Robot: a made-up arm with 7 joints.
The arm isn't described. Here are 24 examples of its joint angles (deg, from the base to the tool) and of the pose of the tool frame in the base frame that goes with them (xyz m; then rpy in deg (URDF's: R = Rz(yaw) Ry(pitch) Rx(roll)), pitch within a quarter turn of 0, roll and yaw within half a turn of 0).
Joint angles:
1: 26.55 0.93 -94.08 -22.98 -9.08 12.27 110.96
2: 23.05 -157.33 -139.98 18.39 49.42 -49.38 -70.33
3: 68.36 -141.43 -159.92 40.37 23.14 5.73 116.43
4: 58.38 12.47 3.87 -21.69 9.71 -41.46 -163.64
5: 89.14 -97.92 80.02 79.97 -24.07 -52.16 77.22
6: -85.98 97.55 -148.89 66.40 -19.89 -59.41 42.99
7: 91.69 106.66 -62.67 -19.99 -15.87 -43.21 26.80
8: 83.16 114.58 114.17 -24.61 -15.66 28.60 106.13
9: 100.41 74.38 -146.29 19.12 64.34 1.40 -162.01
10: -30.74 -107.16 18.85 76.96 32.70 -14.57 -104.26
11: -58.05 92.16 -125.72 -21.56 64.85 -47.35 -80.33
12: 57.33 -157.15 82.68 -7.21 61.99 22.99 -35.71
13: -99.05 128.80 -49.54 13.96 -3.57 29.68 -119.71
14: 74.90 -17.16 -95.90 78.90 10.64 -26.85 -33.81
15: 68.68 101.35 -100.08 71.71 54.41 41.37 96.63
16: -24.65 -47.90 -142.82 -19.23 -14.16 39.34 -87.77
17: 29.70 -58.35 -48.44 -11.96 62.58 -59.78 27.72
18: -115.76 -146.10 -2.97 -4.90 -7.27 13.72 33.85
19: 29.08 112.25 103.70 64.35 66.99 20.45 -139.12
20: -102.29 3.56 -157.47 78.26 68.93 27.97 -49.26
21: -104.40 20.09 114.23 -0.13 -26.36 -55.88 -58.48
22: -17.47 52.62 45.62 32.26 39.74 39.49 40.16
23: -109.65 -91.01 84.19 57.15 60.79 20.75 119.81
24: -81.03 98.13 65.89 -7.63 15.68 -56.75 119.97
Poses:
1: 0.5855 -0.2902 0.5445 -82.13 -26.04 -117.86
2: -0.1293 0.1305 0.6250 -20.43 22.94 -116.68
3: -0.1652 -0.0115 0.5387 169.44 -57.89 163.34
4: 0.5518 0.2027 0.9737 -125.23 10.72 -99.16
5: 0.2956 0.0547 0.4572 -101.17 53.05 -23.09
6: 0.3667 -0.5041 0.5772 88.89 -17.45 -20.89
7: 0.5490 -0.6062 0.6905 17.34 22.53 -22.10
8: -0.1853 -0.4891 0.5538 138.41 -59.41 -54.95
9: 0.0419 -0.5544 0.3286 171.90 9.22 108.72
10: -0.0724 -0.1705 0.4850 80.28 -15.12 -39.00
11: -0.1733 -0.5203 0.8594 -40.65 27.62 -37.80
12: -0.2225 -0.4312 0.4976 62.90 63.73 81.29
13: -0.0181 -0.3273 0.7189 -140.83 68.21 1.33
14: 0.0235 -0.2275 0.7104 149.67 -26.11 128.20
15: -0.0149 -0.2064 0.4429 78.35 74.34 -98.85
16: 0.3656 -0.2371 0.5358 -70.05 32.16 156.96
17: 0.3008 0.3005 0.3935 -22.34 31.63 112.95
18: 0.3024 -0.2287 0.9809 76.88 -44.15 117.35
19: 0.2633 -0.5349 0.9232 -30.22 -25.62 89.50
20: 0.3883 -0.2845 0.4995 -7.12 -33.33 64.02
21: 0.3720 -0.2501 0.1590 51.07 10.00 -55.15
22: 0.4249 -0.1472 0.4769 114.00 70.20 -24.39
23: 0.2361 0.0461 0.9649 -56.76 -24.97 23.02
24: 0.6679 -0.6063 0.3572 -136.97 51.53 -142.90
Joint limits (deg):
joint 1: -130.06..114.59
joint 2: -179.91..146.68
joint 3: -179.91..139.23
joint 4: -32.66..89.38
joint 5: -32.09..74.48
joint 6: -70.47..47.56
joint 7: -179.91..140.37
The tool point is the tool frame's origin. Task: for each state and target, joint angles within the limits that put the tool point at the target. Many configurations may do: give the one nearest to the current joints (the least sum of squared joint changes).
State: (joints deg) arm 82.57 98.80 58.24 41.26 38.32 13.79 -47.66
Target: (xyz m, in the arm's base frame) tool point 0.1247 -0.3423 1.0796
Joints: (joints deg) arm 81.66 76.17 62.13 17.29 67.48 11.75 -62.84
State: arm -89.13 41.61 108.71 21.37 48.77 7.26 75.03
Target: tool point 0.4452 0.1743 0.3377
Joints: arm -76.76 0.48 93.33 7.38 65.25 18.24 82.78
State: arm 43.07 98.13 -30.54 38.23 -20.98 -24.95 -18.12
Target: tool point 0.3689 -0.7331 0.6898
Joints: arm 48.19 111.73 -11.03 -1.59 -30.51 -57.45 -1.50
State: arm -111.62 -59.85 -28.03 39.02 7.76 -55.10 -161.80
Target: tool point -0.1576 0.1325 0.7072
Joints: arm -130.06 -67.81 -25.43 26.25 15.64 -37.79 -155.97
